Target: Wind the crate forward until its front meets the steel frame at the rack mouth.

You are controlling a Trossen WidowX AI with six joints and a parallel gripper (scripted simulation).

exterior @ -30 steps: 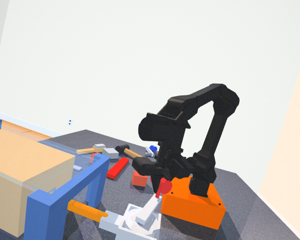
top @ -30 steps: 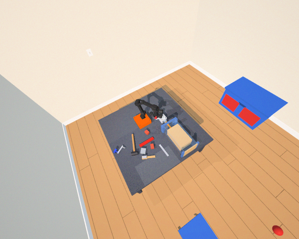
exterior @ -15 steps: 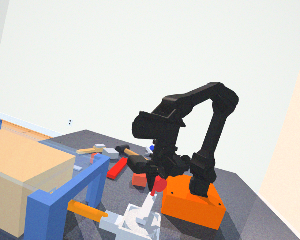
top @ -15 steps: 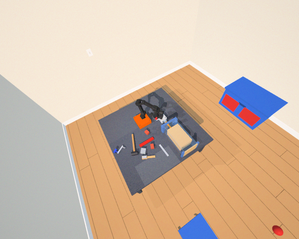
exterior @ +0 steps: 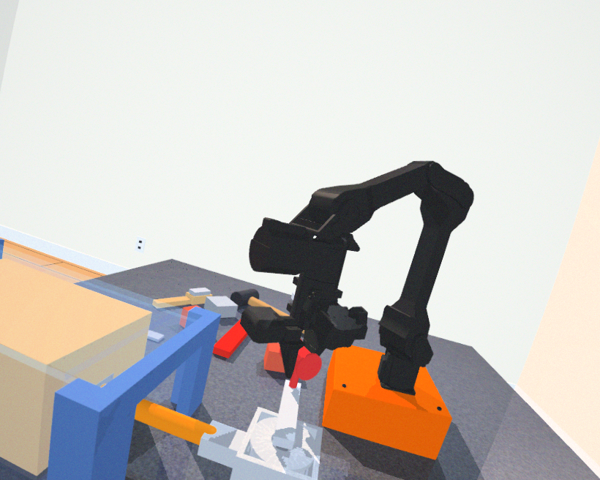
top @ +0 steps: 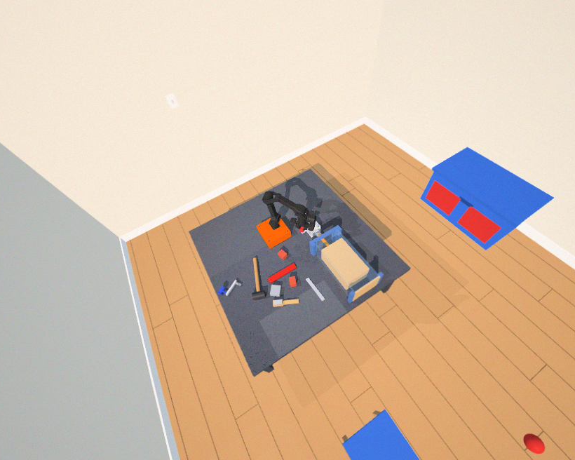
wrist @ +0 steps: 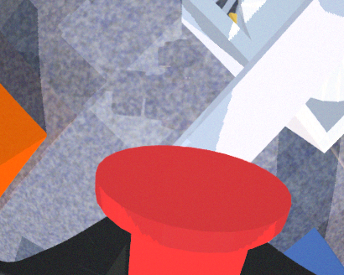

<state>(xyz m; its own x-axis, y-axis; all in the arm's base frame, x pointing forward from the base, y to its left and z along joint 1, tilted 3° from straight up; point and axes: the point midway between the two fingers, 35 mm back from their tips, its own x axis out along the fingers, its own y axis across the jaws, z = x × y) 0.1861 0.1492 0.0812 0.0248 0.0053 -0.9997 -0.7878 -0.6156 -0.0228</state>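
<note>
Now: gripper tip 40 mm to the right of the winch handle and 10 mm above it. The rest, counted from my gripper tip: blue frame (150 mm ahead, 100 mm to the left, 10 mm below); then white winch (30 mm behind, 90 mm to the left, 80 mm below); then red knob (20 mm above).
</note>
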